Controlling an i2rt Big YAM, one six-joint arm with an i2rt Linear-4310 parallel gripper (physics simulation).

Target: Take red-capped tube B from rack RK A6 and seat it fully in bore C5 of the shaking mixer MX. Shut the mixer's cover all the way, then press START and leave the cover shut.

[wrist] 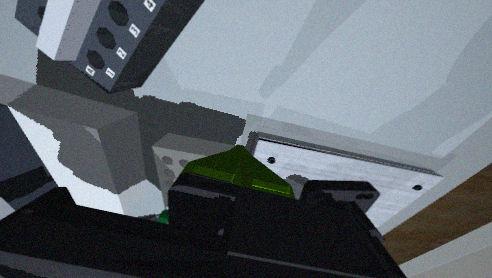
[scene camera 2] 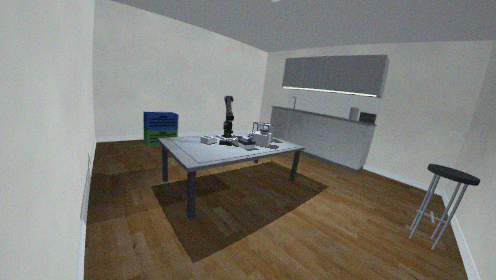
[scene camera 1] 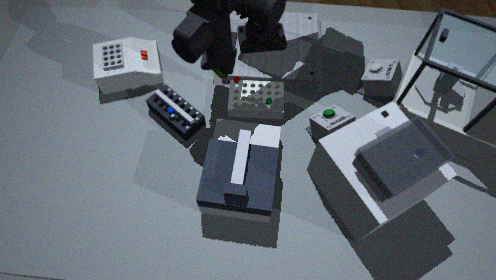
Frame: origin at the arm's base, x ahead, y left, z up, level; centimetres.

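Where they show: gripper, fingertip midpoint: (wrist: pixel 238 150) (scene camera 2: pixel 228 138) (scene camera 1: pixel 223 77); arm's base at its link origin: (scene camera 2: pixel 226 136) (scene camera 1: pixel 261 39).
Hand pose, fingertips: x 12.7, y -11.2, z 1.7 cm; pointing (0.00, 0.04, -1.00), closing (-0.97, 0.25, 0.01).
Note:
Each offset is from my fingertips to the centre of the thing. "*": to the spot under its first point.
The red-capped tube {dx +2.3, dy +3.0, dz -0.2 cm} (scene camera 1: pixel 236 79) stands upright in the back left corner hole of the pale tube rack {dx +6.0, dy +7.2, dz -1.8 cm} (scene camera 1: pixel 249 114) (wrist: pixel 171 159). A green-capped tube {dx +9.3, dy +9.5, dz -0.2 cm} (scene camera 1: pixel 268 101) stands in the same rack, near its front right. My gripper (scene camera 1: pixel 219 72) (scene camera 2: pixel 227 134) (wrist: pixel 238 150) has green fingers. They are shut with nothing between them, just left of and behind the red cap. The wrist view does not show the red tube. A box with a dark cover and a pale handle bar {* dx +24.4, dy +1.3, dz +6.5 cm} (scene camera 1: pixel 240 156) stands in front of the rack, with its cover down.
A dark rack {dx +7.6, dy -11.7, dz -0.9 cm} (scene camera 1: pixel 187 120) (wrist: pixel 112 44) holding a blue-capped tube {dx +9.2, dy -12.3, dz +0.0 cm} (scene camera 1: pixel 170 110) lies left of the pale rack. A white block {dx -7.4, dy -22.8, dz +0.2 cm} (scene camera 1: pixel 134 66) with bores and a red "70" stands at the back left. A green push button {* dx +15.3, dy +21.3, dz +3.9 cm} (scene camera 1: pixel 328 113), a large lidded machine {dx +25.5, dy +25.8, dz +6.2 cm} (scene camera 1: pixel 382 166) and a glass enclosure {* dx +15.1, dy +42.2, dz +17.5 cm} (scene camera 1: pixel 451 62) stand at the right.

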